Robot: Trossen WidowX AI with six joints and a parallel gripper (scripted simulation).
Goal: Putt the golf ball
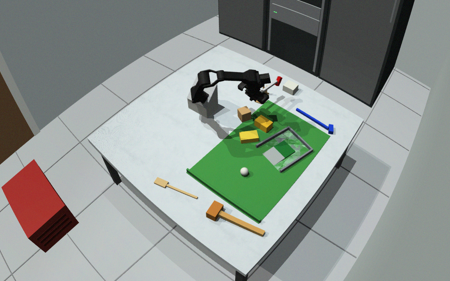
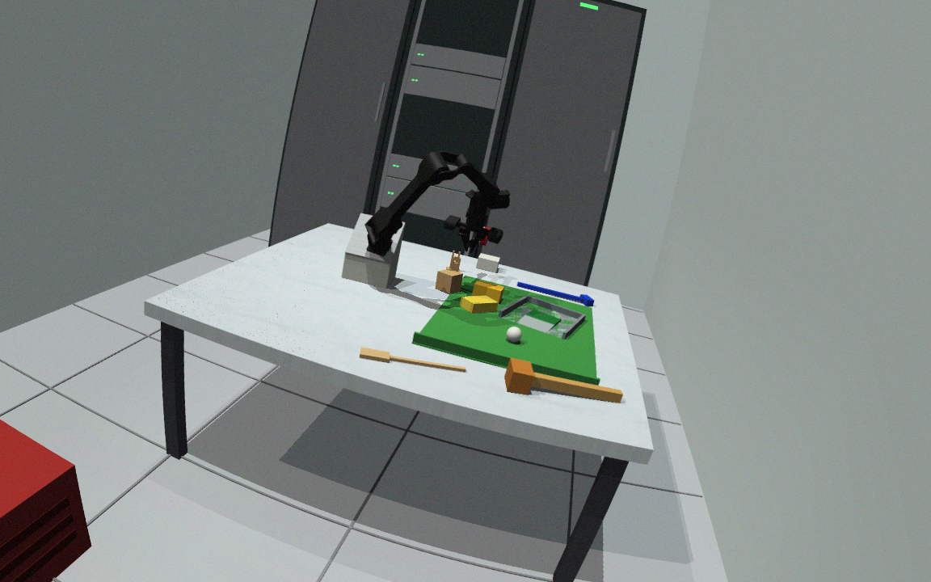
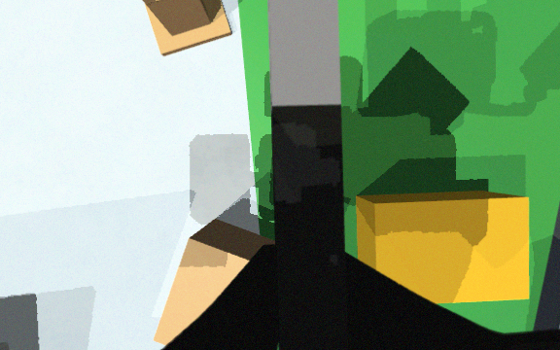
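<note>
The tan cube lies 30 mm behind my gripper tip, 50 mm to the right of it and 100 mm below it. From my gripper tip the other things lie so: blue putter (310 mm ahead, 240 mm to the left, 120 mm below); green mat (230 mm ahead, 180 mm to the right, 130 mm below); white block (20 mm ahead, 370 mm to the left, 110 mm below).
</note>
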